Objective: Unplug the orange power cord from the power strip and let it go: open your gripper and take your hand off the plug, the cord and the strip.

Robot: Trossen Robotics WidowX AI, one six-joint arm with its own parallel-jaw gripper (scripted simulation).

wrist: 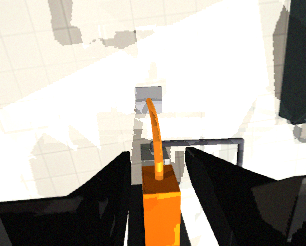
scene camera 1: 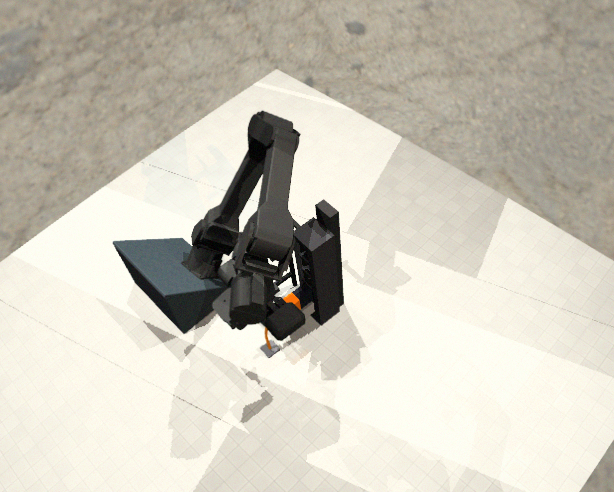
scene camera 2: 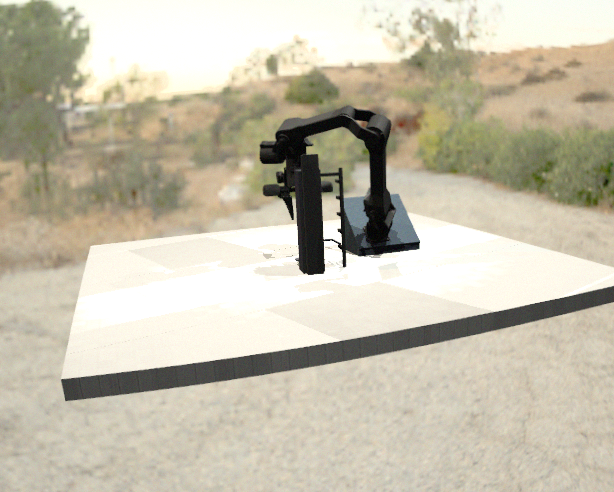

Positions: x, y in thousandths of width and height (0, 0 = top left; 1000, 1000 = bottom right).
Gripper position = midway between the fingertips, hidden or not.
Note:
In view: the gripper (scene camera 1: 434, 647).
The gripper shows as well in the wrist view (wrist: 518, 636) and in scene camera 2 (scene camera 2: 488, 446).

